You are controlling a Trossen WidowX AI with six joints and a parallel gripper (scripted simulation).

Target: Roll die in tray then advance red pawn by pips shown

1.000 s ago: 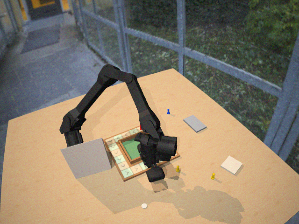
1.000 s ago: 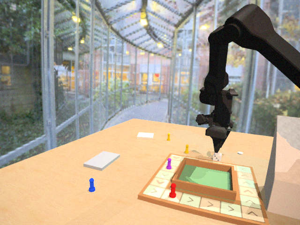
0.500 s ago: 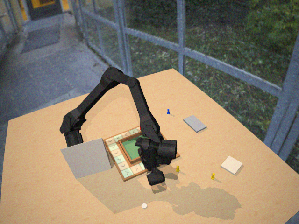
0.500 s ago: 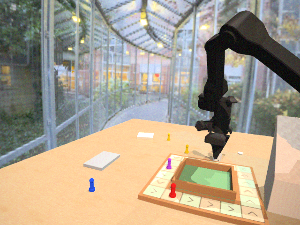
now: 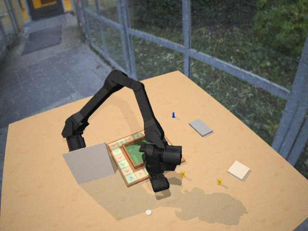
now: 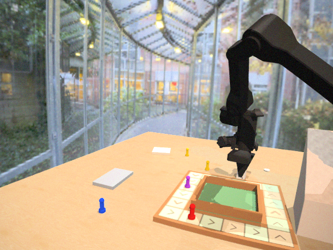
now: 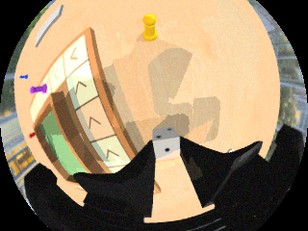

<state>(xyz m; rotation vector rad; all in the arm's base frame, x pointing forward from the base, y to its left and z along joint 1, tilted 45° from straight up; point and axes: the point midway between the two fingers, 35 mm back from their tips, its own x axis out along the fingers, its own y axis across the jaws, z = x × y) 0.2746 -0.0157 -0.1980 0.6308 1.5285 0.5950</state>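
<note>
The red pawn is 5 cm ahead of my gripper tip, 31 cm to the left of it and 2 cm above it. From my gripper tip the other things lie so: small white disc: 7 cm behind, 12 cm to the right, 1 cm below; then green tray: 18 cm to the left; then white die: right at my gripper tip.
</note>
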